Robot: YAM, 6 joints.
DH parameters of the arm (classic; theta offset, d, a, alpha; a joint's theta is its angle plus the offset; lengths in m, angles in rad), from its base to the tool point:
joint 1: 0 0.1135 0.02 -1.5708
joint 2: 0 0 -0.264 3.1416
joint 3: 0.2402 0 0.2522 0
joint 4: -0.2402 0 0.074 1.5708
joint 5: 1.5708 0 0 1.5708
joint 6: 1.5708 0.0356 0 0
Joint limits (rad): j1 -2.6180..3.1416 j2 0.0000..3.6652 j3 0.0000..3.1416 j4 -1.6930..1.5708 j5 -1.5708..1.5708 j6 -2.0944..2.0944
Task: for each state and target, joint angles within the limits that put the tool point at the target. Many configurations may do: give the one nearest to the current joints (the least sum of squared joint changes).
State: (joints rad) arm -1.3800 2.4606 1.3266 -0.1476 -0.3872 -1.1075
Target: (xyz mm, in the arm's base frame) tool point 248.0 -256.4 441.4
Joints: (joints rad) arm -0.8475 1.5319 1.5865 -0.1416 -0.4724 -1.1075
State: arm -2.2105 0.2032 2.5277 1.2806 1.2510 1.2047
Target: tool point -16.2 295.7 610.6
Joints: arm -1.6213 0.8646 2.4738 0.9029 1.0625 1.2047
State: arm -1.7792 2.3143 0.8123 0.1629 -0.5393 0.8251
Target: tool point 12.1 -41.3 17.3
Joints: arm -1.8120 2.1221 0.1098 -0.3208 -0.6525 0.8251
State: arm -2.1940 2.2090 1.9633 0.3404 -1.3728 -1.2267
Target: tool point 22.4 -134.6 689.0
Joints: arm -1.6620 1.5448 2.4624 0.4380 -1.3297 -1.2267
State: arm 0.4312 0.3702 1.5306 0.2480 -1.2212 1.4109
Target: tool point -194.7 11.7 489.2
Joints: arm 0.1160 0.1638 1.3594 0.2017 -1.2858 1.4109
